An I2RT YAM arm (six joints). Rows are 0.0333 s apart.
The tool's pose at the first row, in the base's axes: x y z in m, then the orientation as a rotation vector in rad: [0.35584 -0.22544 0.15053 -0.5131 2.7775 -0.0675]
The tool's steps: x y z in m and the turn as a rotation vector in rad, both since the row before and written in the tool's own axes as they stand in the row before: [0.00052 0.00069 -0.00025 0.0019 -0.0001 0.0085]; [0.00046 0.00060 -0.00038 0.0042 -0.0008 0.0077]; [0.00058 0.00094 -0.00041 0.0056 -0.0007 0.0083]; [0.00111 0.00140 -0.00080 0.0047 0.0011 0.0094]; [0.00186 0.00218 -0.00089 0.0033 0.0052 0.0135]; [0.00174 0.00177 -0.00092 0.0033 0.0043 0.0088]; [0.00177 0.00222 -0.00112 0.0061 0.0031 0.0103]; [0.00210 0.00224 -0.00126 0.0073 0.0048 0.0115]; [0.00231 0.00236 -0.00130 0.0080 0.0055 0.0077]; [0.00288 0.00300 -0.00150 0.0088 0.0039 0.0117]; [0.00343 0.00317 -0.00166 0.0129 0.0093 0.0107]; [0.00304 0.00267 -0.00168 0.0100 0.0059 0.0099]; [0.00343 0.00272 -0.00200 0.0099 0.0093 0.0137]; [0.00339 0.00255 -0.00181 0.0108 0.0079 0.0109]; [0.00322 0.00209 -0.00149 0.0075 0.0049 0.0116]
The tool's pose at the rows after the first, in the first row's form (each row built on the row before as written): [0.35507 -0.22498 0.15054 -0.5008 2.7791 -0.0682]; [0.35434 -0.22458 0.15070 -0.4889 2.7794 -0.0721]; [0.35339 -0.22390 0.15082 -0.4759 2.7796 -0.0778]; [0.35170 -0.22295 0.15110 -0.4617 2.7819 -0.0825]; [0.34908 -0.22149 0.15115 -0.4425 2.7892 -0.0853]; [0.34670 -0.22034 0.15132 -0.4297 2.7946 -0.0890]; [0.34412 -0.21874 0.15162 -0.4140 2.7986 -0.0959]; [0.34121 -0.21719 0.15196 -0.3964 2.8042 -0.1046]; [0.33808 -0.21554 0.15226 -0.3840 2.8096 -0.1153]; [0.33423 -0.21339 0.15251 -0.3656 2.8138 -0.1259]; [0.32981 -0.21116 0.15273 -0.3478 2.8224 -0.1437]; [0.32589 -0.20924 0.15314 -0.3317 2.8278 -0.1569]; [0.32153 -0.20729 0.15373 -0.3102 2.8369 -0.1699]; [0.31733 -0.20543 0.15419 -0.2924 2.8440 -0.1845]; [0.31350 -0.20395 0.15446 -0.2742 2.8486 -0.1937]
